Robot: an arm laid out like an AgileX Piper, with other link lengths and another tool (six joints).
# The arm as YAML. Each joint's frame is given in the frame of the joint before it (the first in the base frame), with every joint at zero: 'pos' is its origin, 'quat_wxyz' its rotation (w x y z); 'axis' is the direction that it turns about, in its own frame. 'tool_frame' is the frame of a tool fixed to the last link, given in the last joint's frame.
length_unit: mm
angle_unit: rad
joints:
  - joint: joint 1
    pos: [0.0, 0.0, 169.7]
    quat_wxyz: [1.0, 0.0, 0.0, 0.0]
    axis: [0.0, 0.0, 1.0]
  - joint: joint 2
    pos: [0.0, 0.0, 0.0]
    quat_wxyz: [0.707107, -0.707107, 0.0, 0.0]
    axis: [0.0, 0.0, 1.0]
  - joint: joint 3
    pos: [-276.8, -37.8, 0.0]
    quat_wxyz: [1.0, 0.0, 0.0, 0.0]
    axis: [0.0, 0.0, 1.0]
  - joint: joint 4
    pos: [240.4, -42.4, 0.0]
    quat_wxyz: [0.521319, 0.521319, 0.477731, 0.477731]
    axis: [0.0, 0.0, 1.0]
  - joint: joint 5
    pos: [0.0, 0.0, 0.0]
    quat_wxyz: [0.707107, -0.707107, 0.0, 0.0]
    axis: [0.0, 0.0, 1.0]
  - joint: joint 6
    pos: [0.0, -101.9, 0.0]
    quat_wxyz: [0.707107, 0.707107, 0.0, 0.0]
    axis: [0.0, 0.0, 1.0]
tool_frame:
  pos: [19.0, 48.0, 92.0]
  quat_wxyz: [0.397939, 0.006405, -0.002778, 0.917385]
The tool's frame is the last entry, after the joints.
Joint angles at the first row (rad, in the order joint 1, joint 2, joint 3, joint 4, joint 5, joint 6):
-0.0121 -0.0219 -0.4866 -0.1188 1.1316 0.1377
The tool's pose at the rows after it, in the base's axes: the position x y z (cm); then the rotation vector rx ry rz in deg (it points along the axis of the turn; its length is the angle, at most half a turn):
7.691 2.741 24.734 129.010 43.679 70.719
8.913 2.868 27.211 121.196 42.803 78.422
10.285 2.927 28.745 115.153 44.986 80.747
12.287 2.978 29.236 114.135 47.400 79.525
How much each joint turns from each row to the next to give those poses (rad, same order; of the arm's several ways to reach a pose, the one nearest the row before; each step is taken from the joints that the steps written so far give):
0.0000 0.0000 -0.0065 -0.0011 -0.0182 0.0000
0.0000 0.0000 -0.0061 0.0016 -0.1378 -0.0180
0.0000 0.0497 -0.0023 0.0012 -0.1217 -0.0546
0.0000 0.1089 -0.0007 -0.0009 -0.1008 -0.0273

